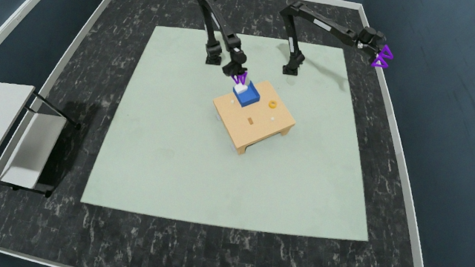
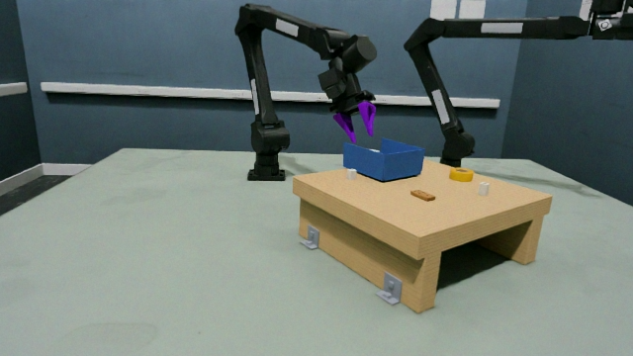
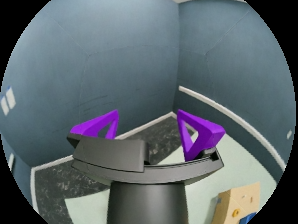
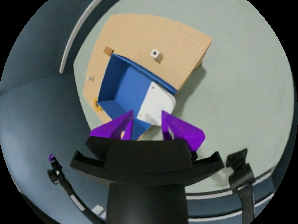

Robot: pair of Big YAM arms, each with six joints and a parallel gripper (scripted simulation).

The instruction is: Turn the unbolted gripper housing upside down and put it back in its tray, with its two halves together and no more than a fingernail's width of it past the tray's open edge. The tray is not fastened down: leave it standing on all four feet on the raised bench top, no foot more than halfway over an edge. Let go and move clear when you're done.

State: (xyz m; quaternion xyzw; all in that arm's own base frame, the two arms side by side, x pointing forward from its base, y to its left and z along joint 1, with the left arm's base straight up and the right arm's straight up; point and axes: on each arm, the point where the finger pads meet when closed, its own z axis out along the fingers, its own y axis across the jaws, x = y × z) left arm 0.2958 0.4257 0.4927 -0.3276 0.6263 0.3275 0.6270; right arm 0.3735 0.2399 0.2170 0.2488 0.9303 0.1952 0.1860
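Observation:
My right hand is 1 cm short of the white gripper housing and 4 cm above it. The rest, counted from my right hand: blue tray (5 cm ahead, 5 cm to the left, 5 cm below).

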